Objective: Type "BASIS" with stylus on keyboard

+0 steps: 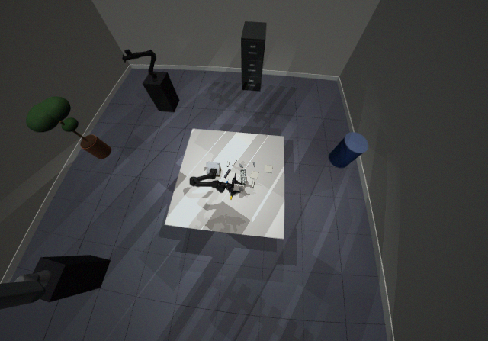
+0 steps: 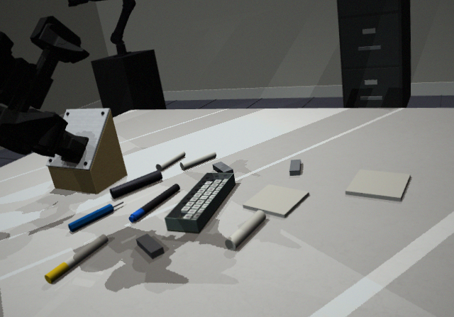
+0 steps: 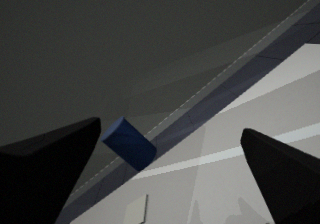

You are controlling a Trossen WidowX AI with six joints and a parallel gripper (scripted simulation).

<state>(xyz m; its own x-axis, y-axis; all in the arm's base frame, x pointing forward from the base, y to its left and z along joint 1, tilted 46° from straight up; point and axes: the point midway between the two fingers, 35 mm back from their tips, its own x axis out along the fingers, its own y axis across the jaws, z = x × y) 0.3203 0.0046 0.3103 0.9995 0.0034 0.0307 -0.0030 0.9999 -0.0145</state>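
Right now the blue stylus is 200 mm behind my gripper tip, 140 mm to the left of it and 290 mm below it. Round my gripper tip: blue-tipped pen (120 mm behind, 170 mm to the left, 290 mm below); yellow-tipped pen (120 mm behind, 10 mm to the right, 290 mm below); dark cylinder (220 mm behind, 250 mm to the left, 280 mm below).
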